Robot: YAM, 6 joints.
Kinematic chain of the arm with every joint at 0, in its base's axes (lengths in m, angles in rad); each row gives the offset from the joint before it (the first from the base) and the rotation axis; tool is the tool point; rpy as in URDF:
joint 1: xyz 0 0 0.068 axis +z
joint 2: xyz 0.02 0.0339 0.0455 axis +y
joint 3: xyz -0.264 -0.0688 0 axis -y
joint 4: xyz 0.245 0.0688 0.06 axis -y
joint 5: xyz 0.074 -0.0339 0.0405 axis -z
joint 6: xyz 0.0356 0 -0.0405 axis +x
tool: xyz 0 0 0 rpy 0 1.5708 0
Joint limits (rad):
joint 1: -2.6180..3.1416
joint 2: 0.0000..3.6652
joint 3: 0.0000..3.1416
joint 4: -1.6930..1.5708
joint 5: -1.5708..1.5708
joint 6: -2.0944..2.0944
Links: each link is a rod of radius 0.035 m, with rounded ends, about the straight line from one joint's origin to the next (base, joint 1, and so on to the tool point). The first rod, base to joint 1, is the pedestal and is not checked.
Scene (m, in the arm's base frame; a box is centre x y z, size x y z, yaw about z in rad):
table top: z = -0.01
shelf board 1: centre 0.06 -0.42 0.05 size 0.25 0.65 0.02 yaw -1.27
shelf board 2: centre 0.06 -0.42 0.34 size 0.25 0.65 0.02 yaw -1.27
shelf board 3: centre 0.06 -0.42 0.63 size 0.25 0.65 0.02 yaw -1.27
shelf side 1: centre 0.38 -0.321 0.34 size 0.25 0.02 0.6 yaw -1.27
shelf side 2: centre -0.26 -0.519 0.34 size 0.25 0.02 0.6 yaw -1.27
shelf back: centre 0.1 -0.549 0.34 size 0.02 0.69 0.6 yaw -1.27
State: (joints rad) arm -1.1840 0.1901 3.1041 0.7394 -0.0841 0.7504
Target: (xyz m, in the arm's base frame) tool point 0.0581 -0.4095 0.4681
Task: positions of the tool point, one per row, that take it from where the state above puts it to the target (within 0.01 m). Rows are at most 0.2 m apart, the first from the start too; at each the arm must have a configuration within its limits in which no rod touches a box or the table.
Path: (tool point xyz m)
1: -0.1812 0.5476 0.2790
2: -0.1282 0.4880 0.4379
3: -0.0731 0.3734 0.5593
4: -0.0285 0.2218 0.6258
5: -0.0026 0.0587 0.6292
6: 0.0026 -0.0882 0.5722
7: -0.0086 -0.1945 0.4681
8: 0.0046 -0.2636 0.4867
9: 0.0268 -0.3372 0.4871
10: 0.0581 -0.4095 0.4681

